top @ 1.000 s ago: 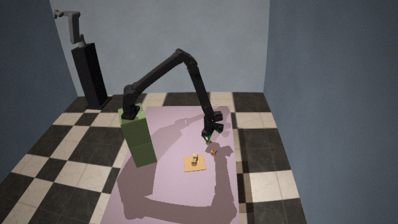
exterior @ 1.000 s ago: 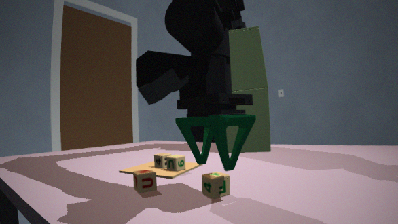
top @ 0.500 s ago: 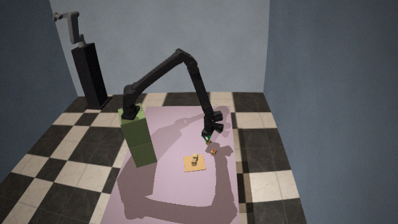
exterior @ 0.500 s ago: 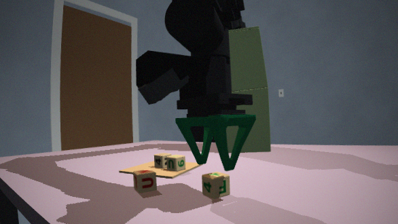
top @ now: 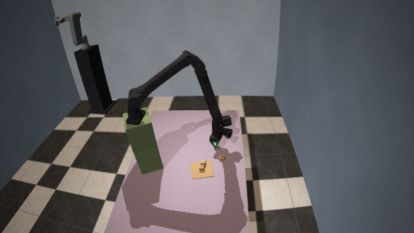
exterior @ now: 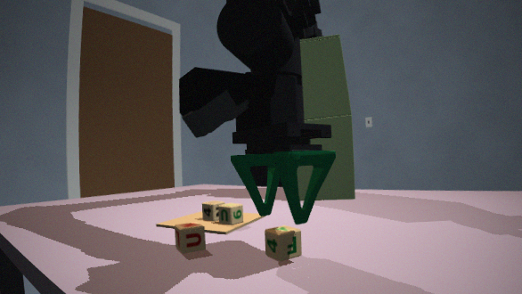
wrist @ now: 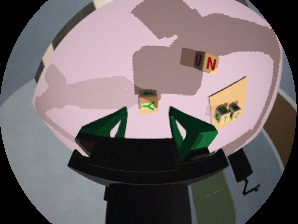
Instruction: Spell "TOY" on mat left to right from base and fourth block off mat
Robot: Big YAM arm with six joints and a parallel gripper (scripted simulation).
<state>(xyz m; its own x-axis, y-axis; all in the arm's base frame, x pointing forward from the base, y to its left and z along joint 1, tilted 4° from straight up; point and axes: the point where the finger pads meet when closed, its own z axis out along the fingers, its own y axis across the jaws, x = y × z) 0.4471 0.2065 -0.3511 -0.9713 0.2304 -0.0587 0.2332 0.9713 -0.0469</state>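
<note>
Now: hand 3 cm above the letter block. Round my hand: tan mat: 7 cm behind, 21 cm to the right, 5 cm below; black-lettered block: 7 cm behind, 21 cm to the right, 3 cm below.
</note>
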